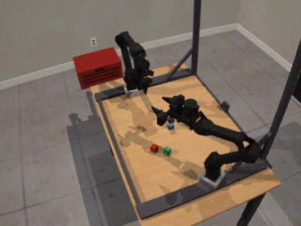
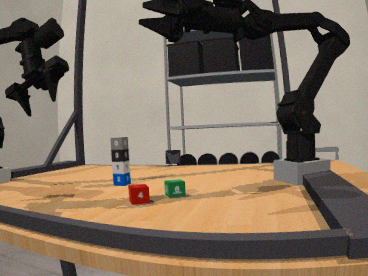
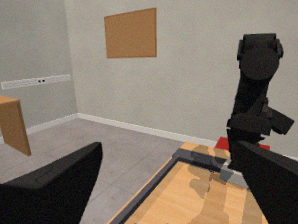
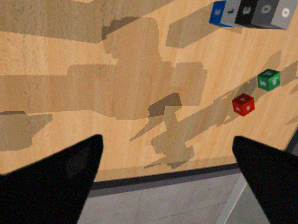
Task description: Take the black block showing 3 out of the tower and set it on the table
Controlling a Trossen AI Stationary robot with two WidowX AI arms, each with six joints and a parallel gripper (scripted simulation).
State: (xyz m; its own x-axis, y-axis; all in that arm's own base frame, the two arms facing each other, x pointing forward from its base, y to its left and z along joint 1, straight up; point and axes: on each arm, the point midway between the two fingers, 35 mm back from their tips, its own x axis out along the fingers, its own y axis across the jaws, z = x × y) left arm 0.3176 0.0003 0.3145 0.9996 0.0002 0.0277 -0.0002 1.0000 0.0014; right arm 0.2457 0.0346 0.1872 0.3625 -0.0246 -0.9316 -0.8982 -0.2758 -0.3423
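My left gripper is now 14 cm past the white block 1, 13 cm to the left of it and 32 cm above it. The rest, counted from my left hand: dark rail 21 cm ahead, 19 cm to the right, 35 cm below.
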